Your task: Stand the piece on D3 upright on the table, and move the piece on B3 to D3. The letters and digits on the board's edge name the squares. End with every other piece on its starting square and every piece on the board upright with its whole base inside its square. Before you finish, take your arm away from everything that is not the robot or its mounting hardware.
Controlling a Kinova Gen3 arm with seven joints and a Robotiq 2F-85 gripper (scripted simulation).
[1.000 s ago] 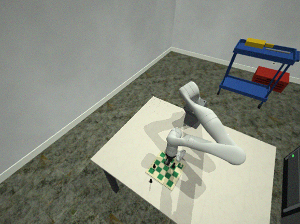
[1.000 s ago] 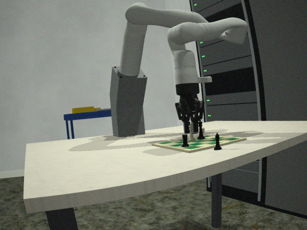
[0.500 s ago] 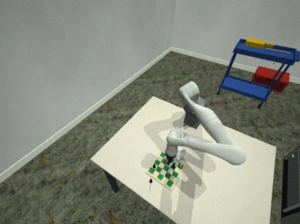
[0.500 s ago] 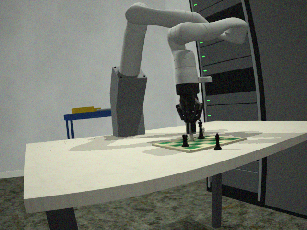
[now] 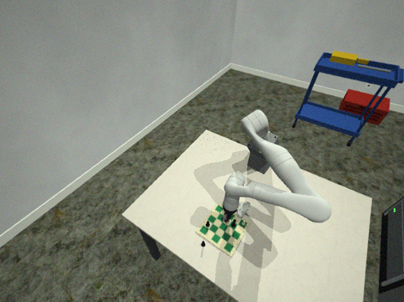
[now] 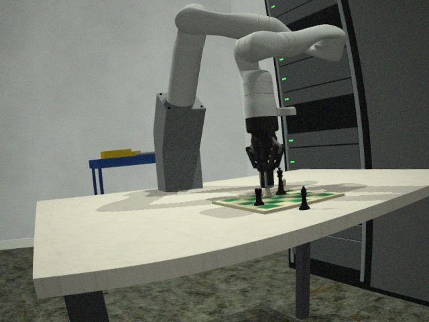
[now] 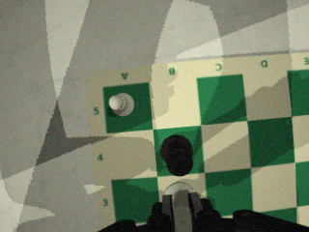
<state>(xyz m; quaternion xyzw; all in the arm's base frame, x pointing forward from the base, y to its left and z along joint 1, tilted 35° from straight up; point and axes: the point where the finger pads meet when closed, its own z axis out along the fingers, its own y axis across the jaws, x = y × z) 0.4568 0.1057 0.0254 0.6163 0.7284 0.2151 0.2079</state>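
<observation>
Now: the tall black piece 10 mm behind my hand, 40 mm to the left of it and 10 mm below it. Round my hand: white pawn (50 mm behind, 70 mm to the left, 30 mm below); white piece (10 mm below); chessboard (40 mm ahead, 10 mm to the left, 40 mm below).
</observation>
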